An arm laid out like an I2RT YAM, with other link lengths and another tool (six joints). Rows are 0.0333 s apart.
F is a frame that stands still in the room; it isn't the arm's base.
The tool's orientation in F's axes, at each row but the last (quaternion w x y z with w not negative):
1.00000, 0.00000, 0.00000, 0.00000
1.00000, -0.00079, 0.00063, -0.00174
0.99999, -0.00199, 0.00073, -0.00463
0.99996, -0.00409, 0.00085, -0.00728
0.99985, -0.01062, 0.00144, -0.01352
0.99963, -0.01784, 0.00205, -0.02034
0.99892, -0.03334, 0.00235, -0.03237
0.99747, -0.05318, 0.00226, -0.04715
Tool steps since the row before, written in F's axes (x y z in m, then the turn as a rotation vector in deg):
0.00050, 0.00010, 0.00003, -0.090, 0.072, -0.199
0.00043, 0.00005, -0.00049, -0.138, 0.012, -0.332
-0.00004, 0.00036, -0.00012, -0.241, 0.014, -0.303
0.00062, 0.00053, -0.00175, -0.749, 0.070, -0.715
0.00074, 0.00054, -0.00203, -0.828, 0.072, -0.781
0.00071, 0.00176, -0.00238, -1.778, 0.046, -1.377
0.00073, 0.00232, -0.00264, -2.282, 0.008, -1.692
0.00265, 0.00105, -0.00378, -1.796, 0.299, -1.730
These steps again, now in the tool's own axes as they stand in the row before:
0.00050, 0.00010, 0.00003, -0.090, 0.072, -0.199
0.00043, 0.00005, -0.00049, -0.138, 0.012, -0.332
-0.00004, 0.00036, -0.00012, -0.241, 0.013, -0.303
0.00062, 0.00055, -0.00174, -0.749, 0.065, -0.716
0.00073, 0.00060, -0.00202, -0.828, 0.066, -0.782
0.00065, 0.00187, -0.00231, -1.774, 0.023, -1.383
0.00058, 0.00253, -0.00247, -2.273, -0.026, -1.703
0.00254, 0.00169, -0.00362, -1.817, 0.311, -1.706

